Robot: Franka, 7 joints.
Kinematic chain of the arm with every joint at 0, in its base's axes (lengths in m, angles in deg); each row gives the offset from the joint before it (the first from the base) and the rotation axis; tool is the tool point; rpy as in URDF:
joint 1: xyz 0 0 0.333 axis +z
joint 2: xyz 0 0 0 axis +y
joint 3: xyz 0 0 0.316 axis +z
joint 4: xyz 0.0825 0 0 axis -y
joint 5: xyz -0.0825 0 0.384 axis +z
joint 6: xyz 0 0 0 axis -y
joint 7: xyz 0.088 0 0 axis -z
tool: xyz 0 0 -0.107 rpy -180 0 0
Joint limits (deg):
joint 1: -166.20..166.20
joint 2: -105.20..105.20
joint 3: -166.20..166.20
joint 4: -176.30..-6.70
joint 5: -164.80..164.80
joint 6: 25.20..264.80
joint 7: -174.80..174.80
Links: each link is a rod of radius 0.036 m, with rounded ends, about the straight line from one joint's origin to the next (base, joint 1, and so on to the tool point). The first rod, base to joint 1, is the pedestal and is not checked.
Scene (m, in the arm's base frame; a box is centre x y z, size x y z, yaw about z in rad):
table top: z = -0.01
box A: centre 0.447 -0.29 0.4 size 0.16 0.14 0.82 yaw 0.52
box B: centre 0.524 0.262 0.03 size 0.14 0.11 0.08 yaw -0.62
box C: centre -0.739 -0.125 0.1 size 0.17 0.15 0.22 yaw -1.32
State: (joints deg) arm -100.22 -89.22 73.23 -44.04 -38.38 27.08 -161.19
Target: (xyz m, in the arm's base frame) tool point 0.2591 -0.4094 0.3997
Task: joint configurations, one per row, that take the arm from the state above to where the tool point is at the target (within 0.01 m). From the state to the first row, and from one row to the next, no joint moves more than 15 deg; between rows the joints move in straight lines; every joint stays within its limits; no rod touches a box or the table.
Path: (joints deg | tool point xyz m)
1: -101.37 -75.12 71.11 -44.16 -43.34 30.21 -163.13 | 0.3681 0.4171 0.6571
2: -102.52 -61.01 69.00 -44.28 -48.29 33.34 -165.08 | 0.3463 0.3190 0.7861
3: -103.67 -46.91 66.88 -44.39 -53.25 36.47 -167.02 | 0.3116 0.1913 0.8867
4: -104.81 -32.80 64.77 -44.51 -58.20 39.60 -168.97 | 0.2649 0.0426 0.9512
5: -105.96 -18.70 62.65 -44.63 -63.16 42.73 -170.91 | 0.2078 -0.1166 0.9748
6: -107.11 -4.60 60.54 -44.75 -68.12 45.86 -172.86 | 0.1433 -0.2755 0.9552
7: -108.26 9.51 58.42 -44.86 -73.07 48.99 -174.80 | 0.0750 -0.4235 0.8934
8: -105.97 10.93 57.04 -57.23 -65.17 50.23 -172.08 | 0.1357 -0.4714 0.8066
9: -103.68 12.35 55.65 -69.59 -57.26 51.46 -169.36 | 0.1875 -0.4937 0.7063
10: -101.40 13.78 54.26 -81.95 -49.35 52.70 -166.63 | 0.2269 -0.4898 0.5999
11: -99.11 15.20 52.88 -94.31 -41.45 53.93 -163.91 | 0.2513 -0.4605 0.4953
12: -96.82 16.63 51.49 -106.67 -33.54 55.16 -161.19 | 0.2591 -0.4094 0.3997

